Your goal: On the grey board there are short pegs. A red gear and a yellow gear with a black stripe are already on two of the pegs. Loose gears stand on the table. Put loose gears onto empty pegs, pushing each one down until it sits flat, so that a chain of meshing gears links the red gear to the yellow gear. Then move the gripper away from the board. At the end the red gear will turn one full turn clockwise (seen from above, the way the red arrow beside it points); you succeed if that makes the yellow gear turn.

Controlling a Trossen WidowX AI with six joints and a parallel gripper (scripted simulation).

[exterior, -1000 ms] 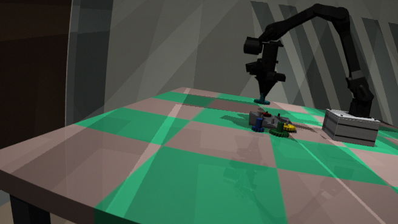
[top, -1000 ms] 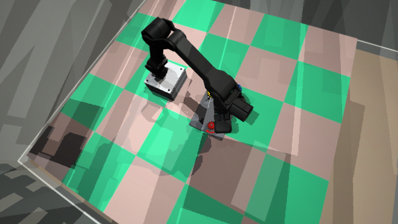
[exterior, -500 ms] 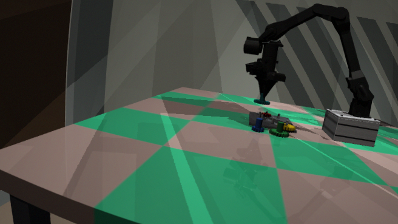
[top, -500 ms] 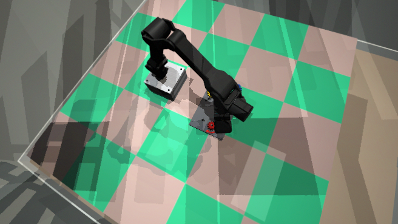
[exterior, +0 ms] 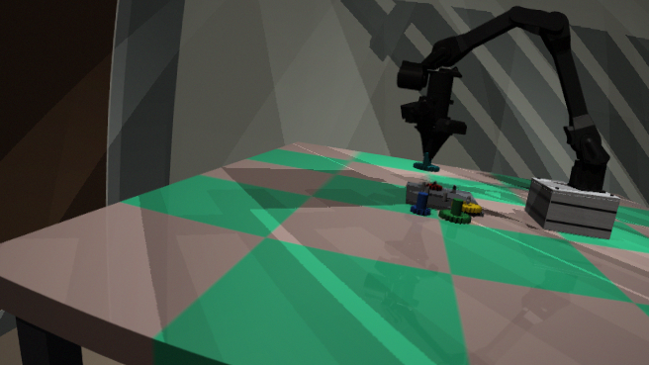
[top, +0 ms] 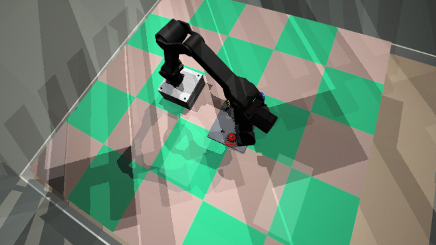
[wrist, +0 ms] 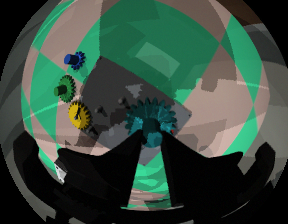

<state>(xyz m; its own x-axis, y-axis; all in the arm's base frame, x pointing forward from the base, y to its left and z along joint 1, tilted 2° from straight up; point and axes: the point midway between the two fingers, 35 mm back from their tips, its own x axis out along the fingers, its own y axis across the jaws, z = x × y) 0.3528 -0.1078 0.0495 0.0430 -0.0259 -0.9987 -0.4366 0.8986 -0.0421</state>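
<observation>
My gripper tip is now 30 mm past the red gear, 40 mm to the left of it and 70 mm above it. From my gripper tip the other things lie so: yellow gear: 90 mm behind, 130 mm to the left, 70 mm below; blue gear: 20 mm ahead, 180 mm to the left, 70 mm below; teal gear: 10 mm below.
</observation>
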